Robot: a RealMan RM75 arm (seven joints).
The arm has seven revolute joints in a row. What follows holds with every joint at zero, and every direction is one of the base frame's.
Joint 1 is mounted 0.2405 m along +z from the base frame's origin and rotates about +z.
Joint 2 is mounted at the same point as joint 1 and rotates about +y.
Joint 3 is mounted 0.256 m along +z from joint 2 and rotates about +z.
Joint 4 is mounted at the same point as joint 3 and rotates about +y.
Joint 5 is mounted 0.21 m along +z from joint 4 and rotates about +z.
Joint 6 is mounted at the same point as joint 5 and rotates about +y.
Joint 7 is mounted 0.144 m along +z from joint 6 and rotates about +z.
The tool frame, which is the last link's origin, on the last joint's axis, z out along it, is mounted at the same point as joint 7; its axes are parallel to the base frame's.
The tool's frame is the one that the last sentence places.
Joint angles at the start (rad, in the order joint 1, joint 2, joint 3, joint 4, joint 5, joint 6, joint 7): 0.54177, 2.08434, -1.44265, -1.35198, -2.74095, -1.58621, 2.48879
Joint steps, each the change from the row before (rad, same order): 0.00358, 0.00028, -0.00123, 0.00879, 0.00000, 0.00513, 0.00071; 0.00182, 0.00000, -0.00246, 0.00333, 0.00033, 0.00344, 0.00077; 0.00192, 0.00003, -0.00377, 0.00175, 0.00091, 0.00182, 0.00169; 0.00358, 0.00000, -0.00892, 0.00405, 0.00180, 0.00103, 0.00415; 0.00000, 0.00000, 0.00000, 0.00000, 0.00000, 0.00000, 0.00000; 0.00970, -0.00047, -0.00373, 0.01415, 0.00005, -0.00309, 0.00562; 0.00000, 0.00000, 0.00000, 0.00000, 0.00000, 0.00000, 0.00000; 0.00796, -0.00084, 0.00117, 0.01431, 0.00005, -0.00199, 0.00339; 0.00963, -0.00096, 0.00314, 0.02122, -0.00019, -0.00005, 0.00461; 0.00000, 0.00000, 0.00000, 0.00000, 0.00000, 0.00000, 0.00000; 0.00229, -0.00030, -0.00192, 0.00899, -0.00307, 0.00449, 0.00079; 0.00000, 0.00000, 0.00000, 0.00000, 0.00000, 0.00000, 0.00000
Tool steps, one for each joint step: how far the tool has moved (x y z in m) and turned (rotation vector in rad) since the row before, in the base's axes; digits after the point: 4 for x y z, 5 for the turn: 0.0003, 0.0007, -0.0012, -0.00096, -0.00030, -0.00090; -0.0002, 0.0004, -0.0008, -0.00044, -0.00038, 0.00159; -0.0007, 0.0002, -0.0009, -0.00154, -0.00039, 0.00199; -0.0011, -0.0001, -0.0020, -0.00587, -0.00209, 0.00173; 0.0000, 0.0000, 0.0000, 0.00000, 0.00000, 0.00000; -0.0003, 0.0003, -0.0018, -0.00829, -0.00434, -0.00707; 0.0000, 0.0000, 0.0000, 0.00000, 0.00000, 0.00000; 0.0006, 0.0005, -0.0009, -0.00495, -0.00258, -0.00891; 0.0016, 0.0007, -0.0013, -0.00440, -0.00258, -0.01399; 0.0000, 0.0000, 0.0000, 0.00000, 0.00000, 0.00000; 0.0013, 0.0004, -0.0008, -0.00073, -0.00450, -0.00234; 0.0000, 0.0000, 0.0000, 0.00000, 0.00000, 0.00000
